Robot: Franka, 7 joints.
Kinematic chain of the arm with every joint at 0, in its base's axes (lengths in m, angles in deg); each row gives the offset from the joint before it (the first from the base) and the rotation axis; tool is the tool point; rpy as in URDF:
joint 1: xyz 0 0 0.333 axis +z
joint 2: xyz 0 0 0 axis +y
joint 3: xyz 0 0 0.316 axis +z
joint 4: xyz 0.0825 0 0 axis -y
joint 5: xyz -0.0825 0 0.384 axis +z
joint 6: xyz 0 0 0 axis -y
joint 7: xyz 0.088 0 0 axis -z
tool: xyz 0 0 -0.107 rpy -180 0 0
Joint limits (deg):
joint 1: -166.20..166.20
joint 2: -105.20..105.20
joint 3: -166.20..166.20
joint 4: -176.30..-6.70
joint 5: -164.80..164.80
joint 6: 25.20..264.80
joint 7: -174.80..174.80
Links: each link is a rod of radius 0.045 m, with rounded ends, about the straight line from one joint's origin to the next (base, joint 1, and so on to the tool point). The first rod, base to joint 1, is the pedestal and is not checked.
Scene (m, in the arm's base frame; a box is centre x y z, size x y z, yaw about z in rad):
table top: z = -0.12
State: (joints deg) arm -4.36 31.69 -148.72 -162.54 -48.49 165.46 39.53
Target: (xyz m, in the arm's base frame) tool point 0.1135 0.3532 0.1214
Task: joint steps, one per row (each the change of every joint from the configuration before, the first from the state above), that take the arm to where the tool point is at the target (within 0.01 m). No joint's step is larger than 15 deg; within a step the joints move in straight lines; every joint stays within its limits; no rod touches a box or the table.
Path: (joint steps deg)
1: -14.76 -6.17 -2.18 1.67 -0.25 -3.52 0.00
2: -14.76 -6.17 -2.19 1.68 -0.25 -3.51 0.00
3: -14.75 -6.17 -2.19 1.67 -0.25 -3.52 0.00
4: -14.76 -6.17 -2.18 1.67 -0.25 -3.52 0.00
5: -14.76 -6.17 -2.18 1.68 -0.25 -3.51 0.00
6: -14.76 -6.17 -2.19 1.67 -0.25 -3.52 0.00
7: -14.76 -6.17 -2.19 1.67 -0.25 -3.52 0.00
8: -14.75 -6.17 -2.18 1.68 -0.25 -3.51 0.00

